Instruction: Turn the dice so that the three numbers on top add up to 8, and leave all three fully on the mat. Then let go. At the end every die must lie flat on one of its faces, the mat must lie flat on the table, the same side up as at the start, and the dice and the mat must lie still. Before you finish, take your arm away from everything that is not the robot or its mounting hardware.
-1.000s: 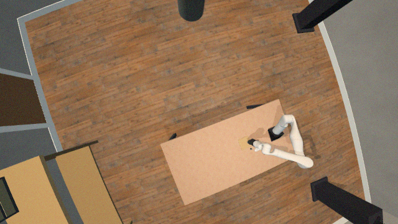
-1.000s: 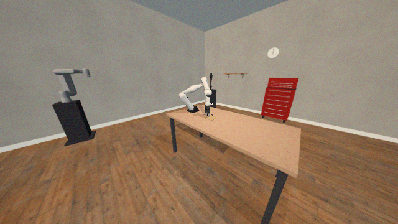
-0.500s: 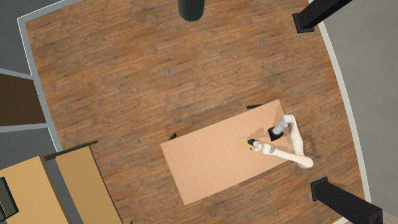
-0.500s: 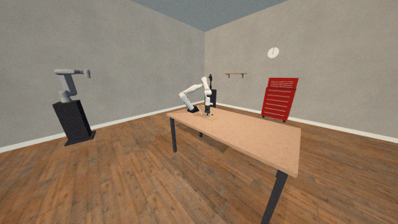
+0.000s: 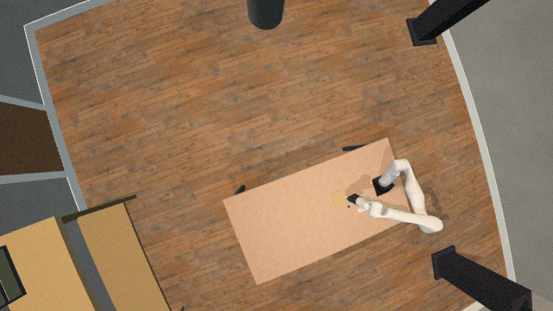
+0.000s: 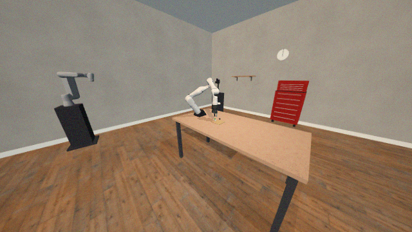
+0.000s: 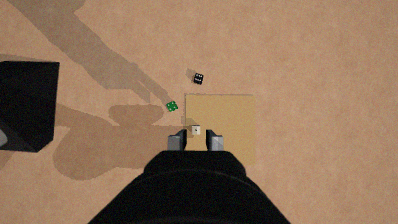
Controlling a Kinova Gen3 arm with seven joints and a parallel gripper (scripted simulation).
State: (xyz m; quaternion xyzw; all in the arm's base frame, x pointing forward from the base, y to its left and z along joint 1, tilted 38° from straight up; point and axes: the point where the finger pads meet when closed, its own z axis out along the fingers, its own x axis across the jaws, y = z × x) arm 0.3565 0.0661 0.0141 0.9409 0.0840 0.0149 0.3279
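The black die is 100 mm to the left of my hand, 80 mm below it and 10 mm behind it. From my hand the other things lie so: green die 80 mm below, 60 mm behind, 40 mm to the left; tan mat 80 mm below, 50 mm ahead, 10 mm to the left; white die 70 mm below.
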